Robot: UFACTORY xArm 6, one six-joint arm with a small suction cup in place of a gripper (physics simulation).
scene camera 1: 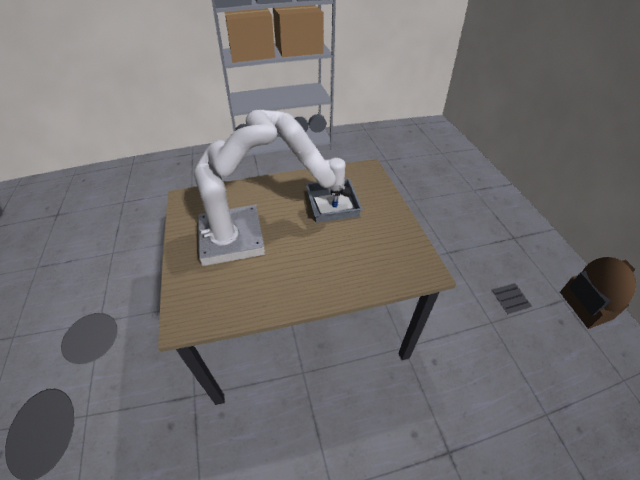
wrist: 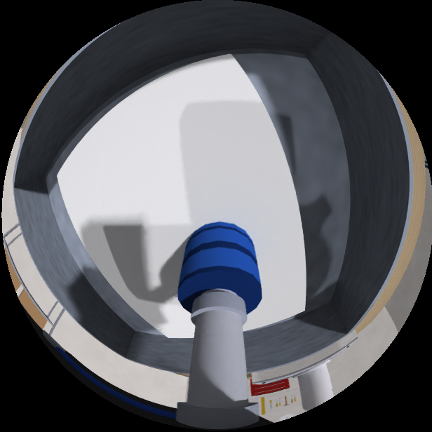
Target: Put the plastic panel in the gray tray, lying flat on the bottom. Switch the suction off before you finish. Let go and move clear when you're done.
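Frame: origin at the arm's base, x ahead, y left, z up, level; metres.
Seen in the pictures: hand at its tool point: [scene camera 1: 334, 206]; arm's base at its link origin: [scene camera 1: 224, 234].
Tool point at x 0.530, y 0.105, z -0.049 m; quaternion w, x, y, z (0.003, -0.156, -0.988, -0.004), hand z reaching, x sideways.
Note:
Offsets run from my tool point to a thing's top centre. Level surfaces: height alone.
The white plastic panel {0.000 m ahead, 0.022 m left, 0.011 m up} [scene camera 1: 324, 205] [wrist: 145, 150] is low inside the gray tray {0.002 m back, 0.029 m left, 0.046 m up} [scene camera 1: 338, 214] [wrist: 377, 175], level and at or very near its bottom. In the wrist view the panel reaches close to the left and upper walls, and a strip of tray floor shows to its right. My gripper, a blue suction cup [scene camera 1: 335, 204] [wrist: 220, 260], points down with its tip on the panel's upper face, and the panel is on the cup. The panel's underside is hidden, so any small gap beneath it cannot be seen.
The tray's walls stand around the cup on all sides. The tray is on the wooden table {0.003 m down} [scene camera 1: 310, 268], near its back edge. The arm's base plate [scene camera 1: 248, 227] is to the left. A shelf rack [scene camera 1: 332, 77] with brown boxes [scene camera 1: 250, 36] stands behind the table.

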